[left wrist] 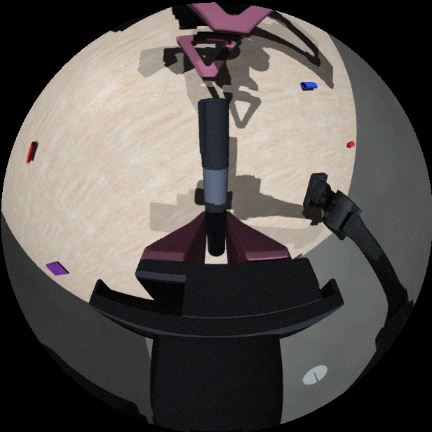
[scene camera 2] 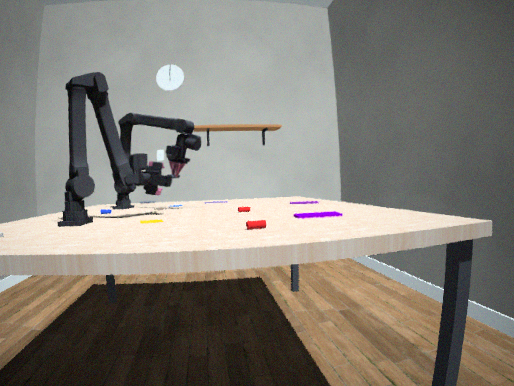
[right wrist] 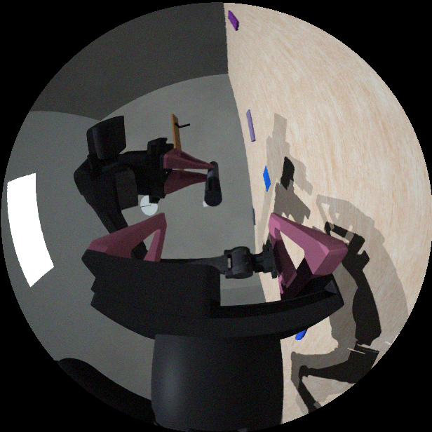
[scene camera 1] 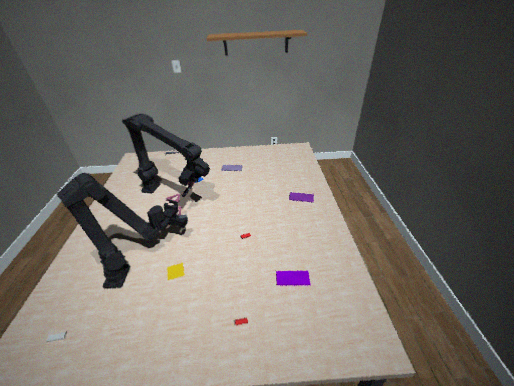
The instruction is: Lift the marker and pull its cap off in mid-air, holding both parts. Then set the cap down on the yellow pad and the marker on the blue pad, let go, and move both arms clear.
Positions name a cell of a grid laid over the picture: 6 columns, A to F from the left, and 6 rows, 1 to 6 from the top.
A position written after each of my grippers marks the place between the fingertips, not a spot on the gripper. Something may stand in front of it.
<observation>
I see my left gripper (left wrist: C4), my right gripper (right wrist: D4) and a dark cap (left wrist: C2).
My left gripper also shows in the right wrist view (right wrist: C3). My right gripper shows as well in the left wrist view (left wrist: C1).
</observation>
